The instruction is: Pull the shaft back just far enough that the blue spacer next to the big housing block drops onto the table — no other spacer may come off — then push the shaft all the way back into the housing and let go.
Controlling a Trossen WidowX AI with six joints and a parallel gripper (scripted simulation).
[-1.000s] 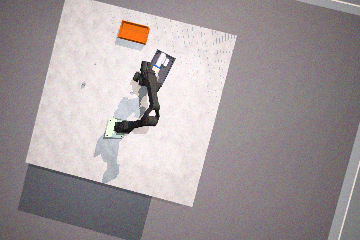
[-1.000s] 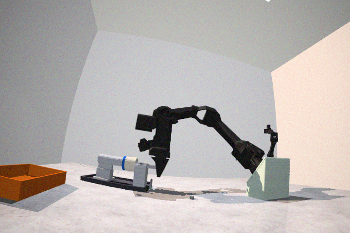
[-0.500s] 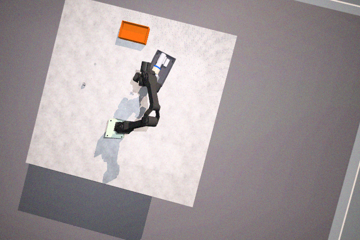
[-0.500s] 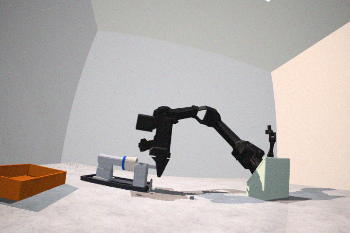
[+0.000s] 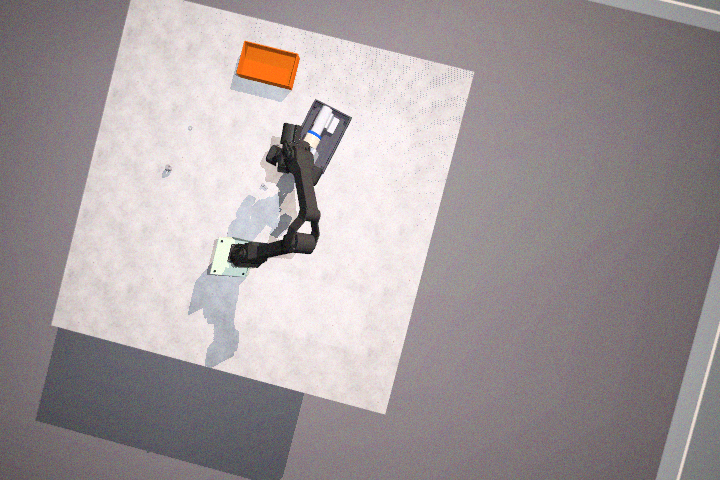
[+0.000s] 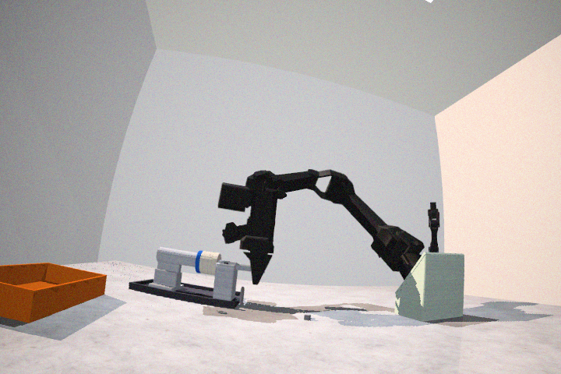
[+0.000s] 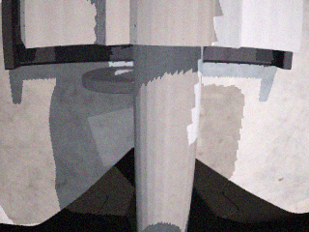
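Now: the shaft 80 mm ahead of my gripper tip, 20 mm to the right of it and 30 mm above it. Round my gripper tip: blue spacer: 130 mm ahead, 30 mm to the right, 30 mm above; orange bin: 340 mm ahead, 210 mm to the left, 40 mm below; dark bit: 80 mm behind, 120 mm to the left, 40 mm below.
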